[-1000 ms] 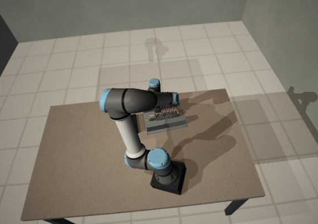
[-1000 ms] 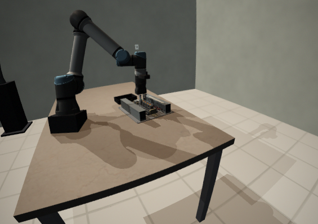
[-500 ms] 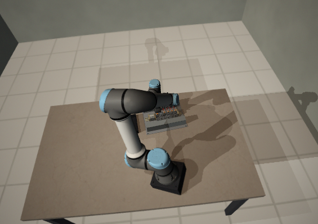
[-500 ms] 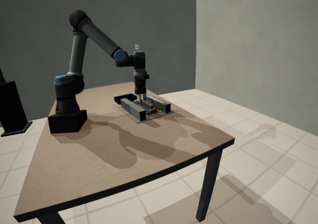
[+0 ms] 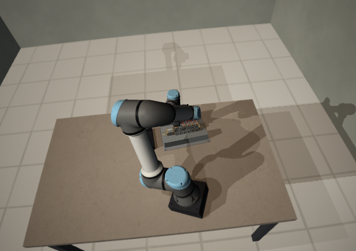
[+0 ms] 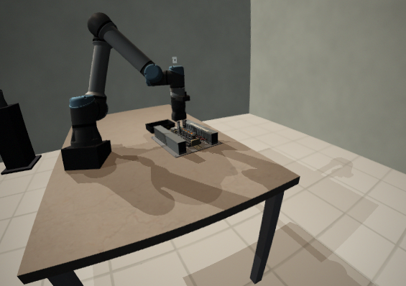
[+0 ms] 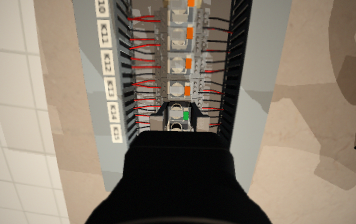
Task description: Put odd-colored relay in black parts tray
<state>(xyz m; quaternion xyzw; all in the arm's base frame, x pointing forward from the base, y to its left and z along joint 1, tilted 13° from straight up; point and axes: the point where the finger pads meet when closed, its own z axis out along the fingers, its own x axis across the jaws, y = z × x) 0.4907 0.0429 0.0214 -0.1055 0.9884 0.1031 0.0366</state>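
Now: the relay 1 cm below my hand. From my hand the other things lie so: black parts tray: 24 cm to the left, 8 cm behind, 4 cm below; relay panel: 3 cm below, 2 cm to the right.
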